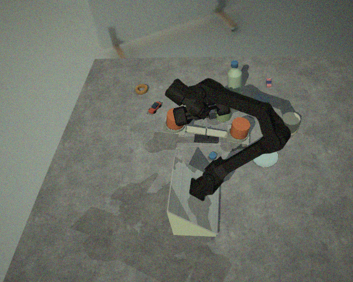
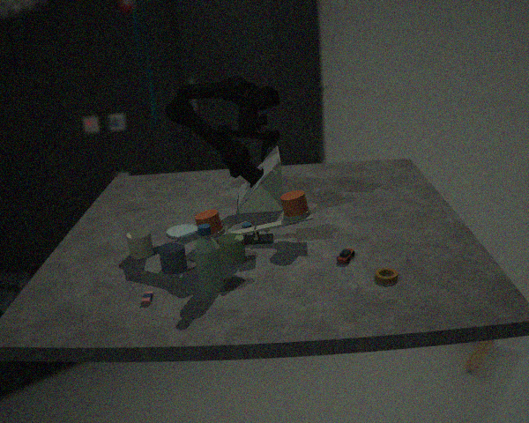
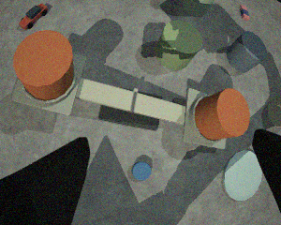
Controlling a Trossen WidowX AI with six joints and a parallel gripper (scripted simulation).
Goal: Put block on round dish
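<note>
My gripper tip is now 7 cm short of the grey block, 12 cm to the left of it and 18 cm above it. The rest, counted from my gripper tip: small balance (8 cm ahead, 1 cm to the left, 19 cm below); then green cup (22 cm ahead, 5 cm to the right, 19 cm below); then blue cap (2 cm behind, 2 cm to the right, 22 cm below).
</note>
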